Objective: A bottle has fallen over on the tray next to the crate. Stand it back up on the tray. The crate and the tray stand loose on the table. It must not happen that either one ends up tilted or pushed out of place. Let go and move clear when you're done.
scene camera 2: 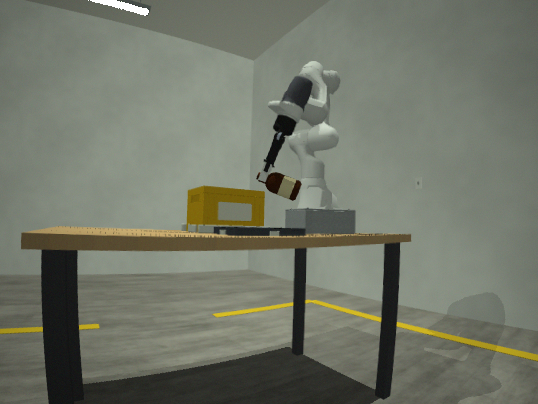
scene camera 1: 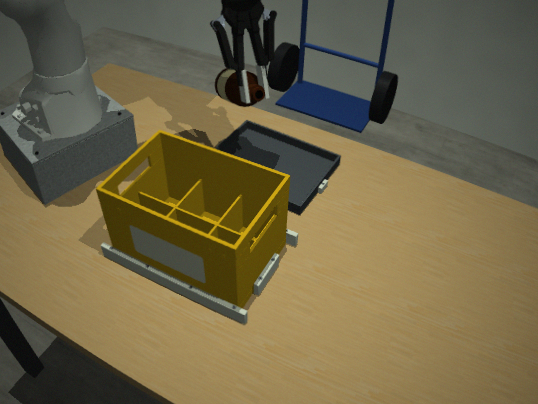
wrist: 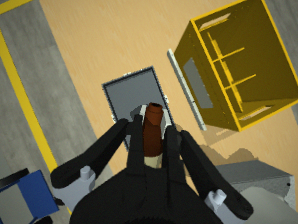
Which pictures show the bottle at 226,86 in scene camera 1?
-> Scene camera 2, scene camera 1 and the wrist view: all of them.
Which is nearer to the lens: the bottle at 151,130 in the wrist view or the dark tray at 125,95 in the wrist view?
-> The bottle.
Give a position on a yellow crate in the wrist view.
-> At 261,59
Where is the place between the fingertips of my gripper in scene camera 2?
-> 261,181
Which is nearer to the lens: the bottle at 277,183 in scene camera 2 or the yellow crate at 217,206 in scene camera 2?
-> The bottle.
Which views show my gripper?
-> Scene camera 2, scene camera 1 and the wrist view: all of them.
